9 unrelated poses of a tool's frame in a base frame.
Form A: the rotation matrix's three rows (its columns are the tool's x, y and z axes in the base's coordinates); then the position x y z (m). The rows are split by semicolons.
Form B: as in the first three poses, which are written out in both.
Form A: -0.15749 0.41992 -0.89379; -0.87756 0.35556 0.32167; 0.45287 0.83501 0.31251; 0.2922 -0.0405 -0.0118
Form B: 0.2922 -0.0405 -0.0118 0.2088 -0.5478 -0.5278 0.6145
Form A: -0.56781 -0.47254 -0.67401; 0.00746 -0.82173 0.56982; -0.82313 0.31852 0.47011; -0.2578 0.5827 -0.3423
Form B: -0.2578 0.5827 -0.3423 -0.4427 0.2627 0.8455 0.1419
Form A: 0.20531 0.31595 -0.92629; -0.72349 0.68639 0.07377; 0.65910 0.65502 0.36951; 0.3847 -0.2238 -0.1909
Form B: 0.3847 -0.2238 -0.1909 0.1933 -0.5272 -0.3456 0.7519
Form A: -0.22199 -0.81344 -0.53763; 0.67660 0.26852 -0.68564; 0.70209 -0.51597 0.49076; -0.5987 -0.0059 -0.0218
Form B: -0.5987 -0.0059 -0.0218 0.0684 -0.4999 0.6009 0.6199
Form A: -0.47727 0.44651 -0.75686; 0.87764 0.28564 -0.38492; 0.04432 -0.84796 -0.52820; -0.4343 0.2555 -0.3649
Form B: -0.4343 0.2555 -0.3649 -0.4374 -0.7568 0.4073 0.2647
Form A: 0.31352 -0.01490 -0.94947; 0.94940 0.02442 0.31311; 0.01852 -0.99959 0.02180; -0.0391 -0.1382 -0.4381
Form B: -0.0391 -0.1382 -0.4381 -0.5629 -0.4151 0.4135 0.5830
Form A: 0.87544 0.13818 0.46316; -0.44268 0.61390 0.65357; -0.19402 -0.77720 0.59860; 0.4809 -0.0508 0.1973
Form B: 0.4809 -0.0508 0.1973 -0.4071 0.1870 -0.1653 0.8786
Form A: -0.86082 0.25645 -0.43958; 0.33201 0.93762 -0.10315; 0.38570 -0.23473 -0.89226; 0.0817 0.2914 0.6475
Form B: 0.0817 0.2914 0.6475 -0.1532 -0.9606 0.0879 0.2148
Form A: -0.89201 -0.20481 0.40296; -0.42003 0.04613 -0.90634; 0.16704 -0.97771 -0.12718; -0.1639 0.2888 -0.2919
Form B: -0.1639 0.2888 -0.2919 -0.2174 0.7186 -0.6555 0.0821
